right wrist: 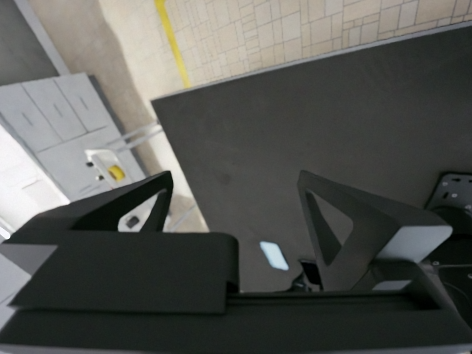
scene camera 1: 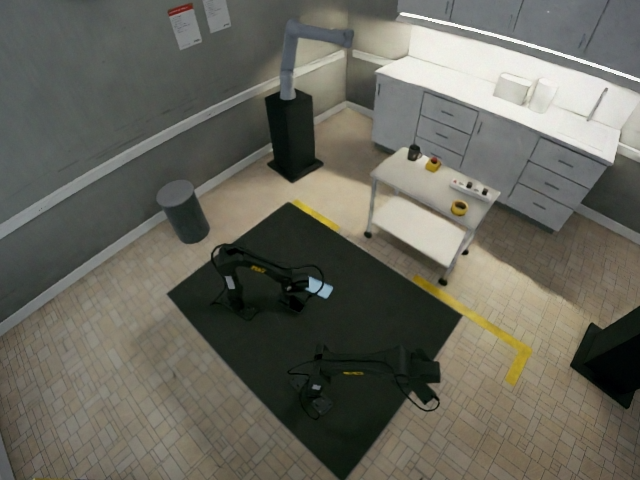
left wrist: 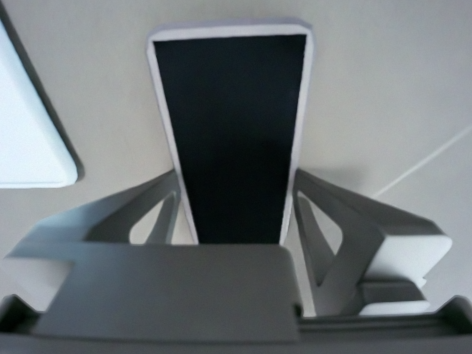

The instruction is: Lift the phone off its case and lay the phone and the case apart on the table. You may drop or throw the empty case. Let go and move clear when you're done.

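The phone [left wrist: 235, 135] [right wrist: 310, 272], with a black screen and a pale rim, is between the fingers of my left gripper [left wrist: 236, 177], which is shut on its long sides. The screen faces the left wrist camera. Its exact height over the table [scene camera 1: 361, 299] is hard to tell. The light blue case [scene camera 1: 320, 287] [left wrist: 30, 135] [right wrist: 274, 255] lies flat on the table, apart from the phone, at the left edge of the left wrist view. My right gripper [right wrist: 235, 177] is open and empty, far from both, at the lower right of the scene view.
The robot's two arms are mounted on the dark surface. Beyond it stand a white cart [scene camera 1: 413, 178] with a mug and yellow items, a grey bin [scene camera 1: 186, 214], and another arm on a black pedestal [scene camera 1: 292, 134]. Yellow tape [scene camera 1: 480, 320] marks the floor.
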